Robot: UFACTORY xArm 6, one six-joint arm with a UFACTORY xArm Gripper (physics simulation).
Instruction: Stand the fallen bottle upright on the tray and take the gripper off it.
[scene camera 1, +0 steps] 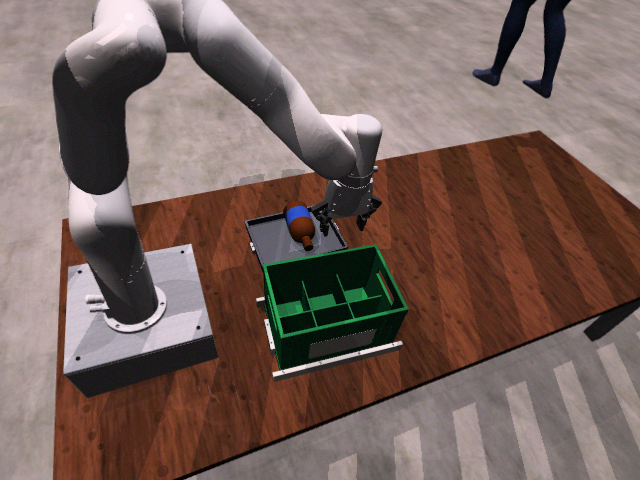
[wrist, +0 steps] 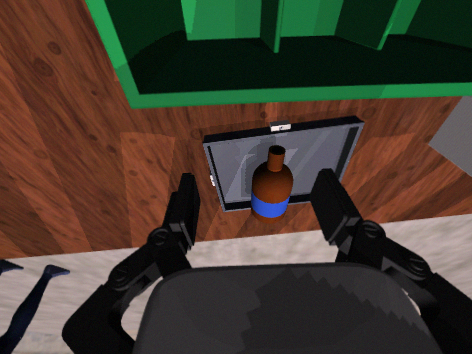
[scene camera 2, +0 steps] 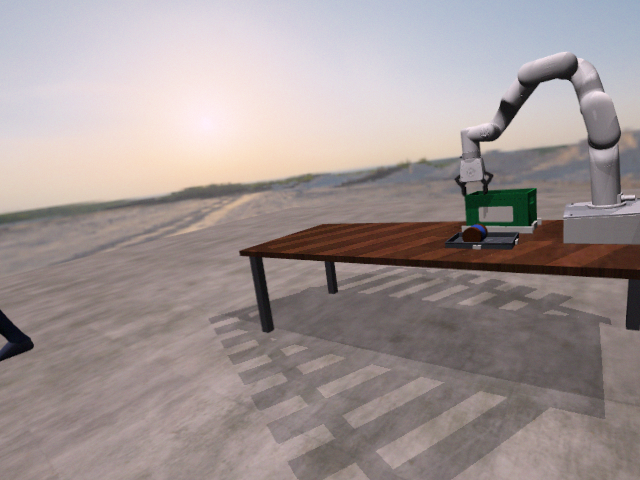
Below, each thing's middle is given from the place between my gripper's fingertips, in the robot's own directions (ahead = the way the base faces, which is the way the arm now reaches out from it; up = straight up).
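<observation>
Pale rail (scene camera 1: 372,352): 26 cm to the right of my hand, 4 cm behind it and 17 cm below it. Relative to the brown bottle (scene camera 1: 302,230), my hand is now 7 cm past, 15 cm to the right and 14 cm above.
</observation>
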